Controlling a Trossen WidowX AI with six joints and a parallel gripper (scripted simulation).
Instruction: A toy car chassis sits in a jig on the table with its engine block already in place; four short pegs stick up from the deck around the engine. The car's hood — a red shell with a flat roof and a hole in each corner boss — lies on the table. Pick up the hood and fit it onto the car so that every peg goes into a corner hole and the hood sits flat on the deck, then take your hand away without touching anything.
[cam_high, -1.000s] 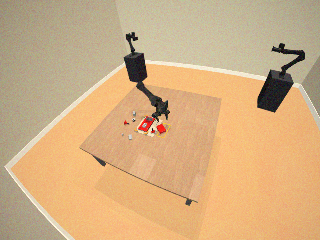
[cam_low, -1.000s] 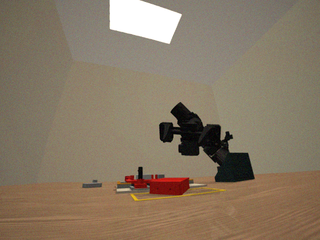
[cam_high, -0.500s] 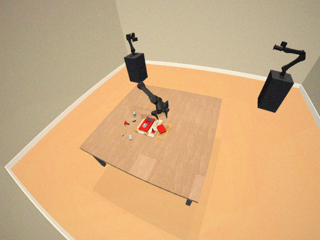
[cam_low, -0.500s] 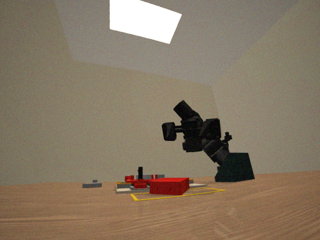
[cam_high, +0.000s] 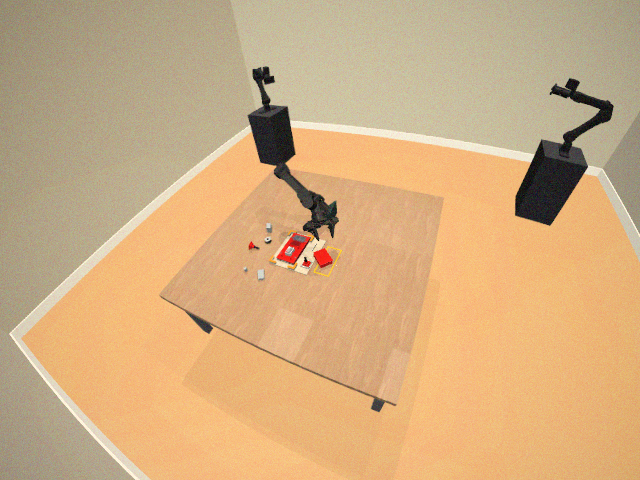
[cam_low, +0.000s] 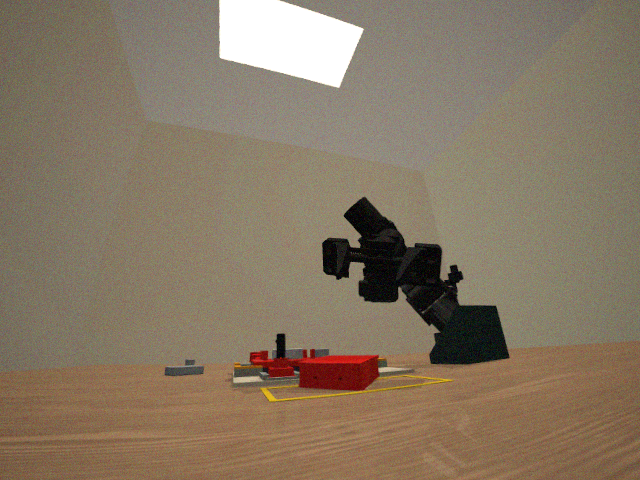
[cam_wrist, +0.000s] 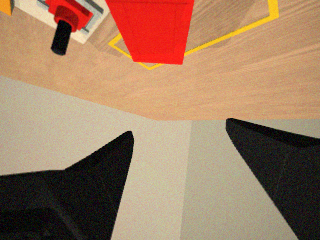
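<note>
Now: the red hood 100 mm below my gripper tip, 40 mm ahead of it and 10 mm to the right of it. The rest, counted from my gripper tip: white wheel: 370 mm to the right, 110 mm below, 50 mm ahead.
</note>
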